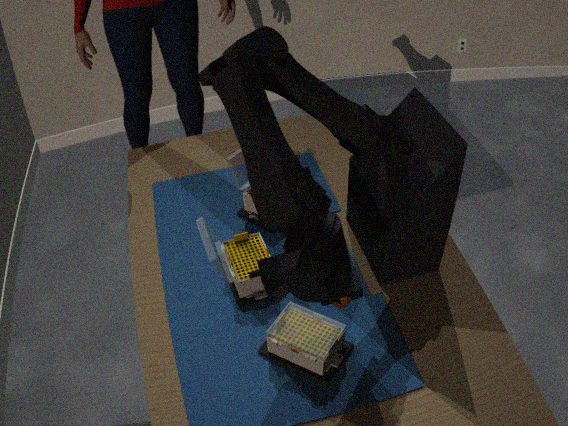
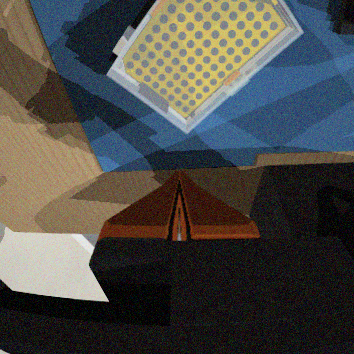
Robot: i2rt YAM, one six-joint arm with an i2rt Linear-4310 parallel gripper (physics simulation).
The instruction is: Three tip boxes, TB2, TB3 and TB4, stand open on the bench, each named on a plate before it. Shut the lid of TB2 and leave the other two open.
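Frame: origin at the arm's base, x left, y back, z up, level; metres.
Seen in the pictures: gripper, fingertip midpoint: (image 1: 342, 306) (image 2: 178, 178); arm's base at its link origin: (image 1: 401, 152).
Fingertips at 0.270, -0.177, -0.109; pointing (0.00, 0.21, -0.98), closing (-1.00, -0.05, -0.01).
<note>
Offsets run from my fingertips to a thing's top centre, as dx, dy, dz. "*": to the spot under its first point. Level surfaces: height alone.
The nearest tip box @[-0.021, -0.053, -0.069] (image 1: 306, 332) (image 2: 200, 55) has its clear lid lying down over the yellow tip grid. The middle tip box @[-0.225, -0.147, -0.071] (image 1: 246, 257) is open, its clear lid @[* -0.198, -0.225, -0.003] (image 1: 206, 241) standing up on the left side. The far tip box @[-0.431, -0.063, -0.080] (image 1: 250, 202) is partly hidden by the arm; its clear lid (image 1: 238, 172) stands raised. No name on the plates can be read, so I cannot tell from them which box is TB2. My gripper (image 1: 342, 302) (image 2: 178, 178) is shut and empty, its orange fingertips together, above and apart from the nearest box.
The boxes stand on dark bases on a blue mat @[dz -0.146] (image 1: 185, 320) on a wooden table @[dz -0.149] (image 1: 152, 350). The dark arm reaches over the mat from a large black block (image 1: 405, 200) at the right. A person (image 1: 150, 65) stands behind the table's far left edge.
</note>
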